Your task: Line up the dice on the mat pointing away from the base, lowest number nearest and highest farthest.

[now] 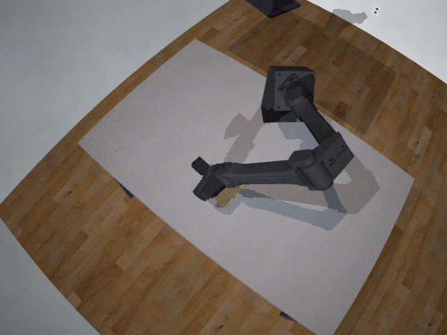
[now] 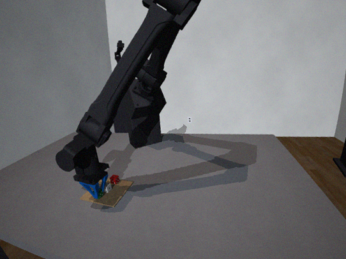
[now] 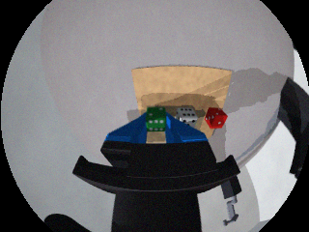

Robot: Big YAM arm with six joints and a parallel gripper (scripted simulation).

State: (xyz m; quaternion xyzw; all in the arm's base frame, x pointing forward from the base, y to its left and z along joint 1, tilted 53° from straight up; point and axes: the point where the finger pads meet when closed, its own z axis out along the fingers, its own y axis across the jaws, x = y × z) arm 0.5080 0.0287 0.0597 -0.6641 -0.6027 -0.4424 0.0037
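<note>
My hand is right at the green die. Also, from my hand: tan mat 40 mm behind, 20 mm below, 10 mm to the right; then red die 90 mm behind, 10 mm to the right; then white die 40 mm behind.
</note>
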